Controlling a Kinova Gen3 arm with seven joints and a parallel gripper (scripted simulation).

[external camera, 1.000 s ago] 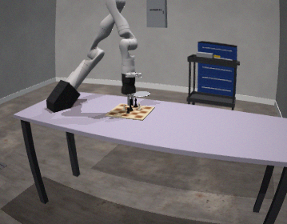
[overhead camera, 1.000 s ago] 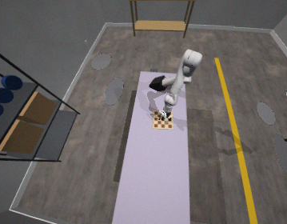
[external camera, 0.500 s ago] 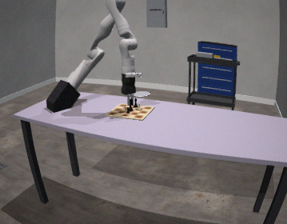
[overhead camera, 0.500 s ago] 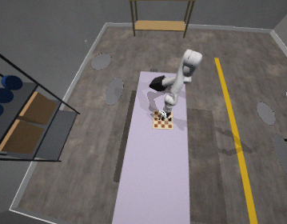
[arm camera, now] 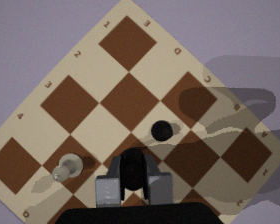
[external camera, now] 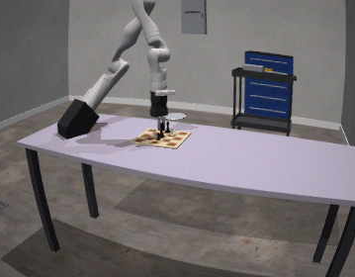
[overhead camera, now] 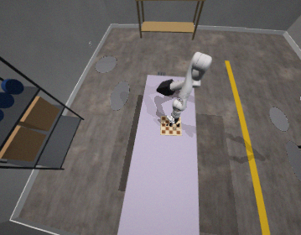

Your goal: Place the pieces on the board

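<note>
My hand is 10 mm above the black king. From my hand the other things lie so: white pawn (40 mm behind, 10 mm to the right, 40 mm below); chessboard (50 mm below); black pawn (10 mm ahead, 40 mm to the right, 40 mm below).
</note>
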